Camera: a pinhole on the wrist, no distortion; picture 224 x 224 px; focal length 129.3 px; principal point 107.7 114.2 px. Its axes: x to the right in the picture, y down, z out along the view. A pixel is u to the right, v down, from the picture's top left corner.
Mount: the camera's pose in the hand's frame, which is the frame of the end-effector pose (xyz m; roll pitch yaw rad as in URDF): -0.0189 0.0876 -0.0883 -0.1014 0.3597 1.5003
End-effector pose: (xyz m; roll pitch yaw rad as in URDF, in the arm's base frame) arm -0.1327 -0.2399 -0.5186 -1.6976 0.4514 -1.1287
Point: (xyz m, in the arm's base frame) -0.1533 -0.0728 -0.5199
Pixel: 31.0 214.4
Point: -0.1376 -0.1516 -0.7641
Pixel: 174.1 74.2
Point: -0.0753 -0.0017 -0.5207
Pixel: 42.6 182.9
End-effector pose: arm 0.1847 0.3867 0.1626 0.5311 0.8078 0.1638
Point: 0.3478 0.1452 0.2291
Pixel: outside the picture
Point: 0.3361 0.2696 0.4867
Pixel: 40.8 140.9
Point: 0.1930 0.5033 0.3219
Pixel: 120.0 165.8
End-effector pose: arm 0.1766 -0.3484 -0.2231 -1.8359 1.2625 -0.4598
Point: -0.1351 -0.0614 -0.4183
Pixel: 166.8 81.9
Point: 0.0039 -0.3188 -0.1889
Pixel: 149.1 188.2
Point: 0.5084 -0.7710 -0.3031
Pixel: behind the camera
